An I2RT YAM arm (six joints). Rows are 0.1 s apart.
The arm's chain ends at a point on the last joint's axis. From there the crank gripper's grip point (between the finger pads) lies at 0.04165 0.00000 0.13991 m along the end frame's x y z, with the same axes.
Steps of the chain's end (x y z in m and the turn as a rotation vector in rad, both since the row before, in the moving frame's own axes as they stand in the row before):
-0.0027 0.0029 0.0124 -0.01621 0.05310 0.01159
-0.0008 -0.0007 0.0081 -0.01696 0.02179 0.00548
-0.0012 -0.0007 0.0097 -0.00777 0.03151 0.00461
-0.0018 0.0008 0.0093 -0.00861 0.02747 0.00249
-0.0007 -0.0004 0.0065 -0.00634 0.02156 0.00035
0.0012 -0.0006 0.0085 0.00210 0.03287 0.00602
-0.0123 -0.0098 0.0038 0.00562 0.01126 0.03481
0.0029 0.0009 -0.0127 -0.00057 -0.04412 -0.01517
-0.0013 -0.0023 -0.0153 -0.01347 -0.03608 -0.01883
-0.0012 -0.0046 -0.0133 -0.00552 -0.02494 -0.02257
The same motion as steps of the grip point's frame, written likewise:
0.0047 0.0057 0.0100 -0.01621 0.05310 0.01159
0.0022 0.0019 0.0071 -0.01696 0.02179 0.00548
0.0032 0.0006 0.0083 -0.00777 0.03151 0.00461
0.0020 0.0021 0.0081 -0.00861 0.02747 0.00249
0.0023 0.0005 0.0056 -0.00634 0.02156 0.00035
0.0058 -0.0006 0.0071 0.00210 0.03287 0.00602
-0.0107 -0.0091 0.0033 0.00562 0.01126 0.03481
-0.0033 0.0004 -0.0110 -0.00057 -0.04412 -0.01517
-0.0064 -0.0011 -0.0139 -0.01347 -0.03608 -0.01883
-0.0047 -0.0047 -0.0123 -0.00552 -0.02494 -0.02257

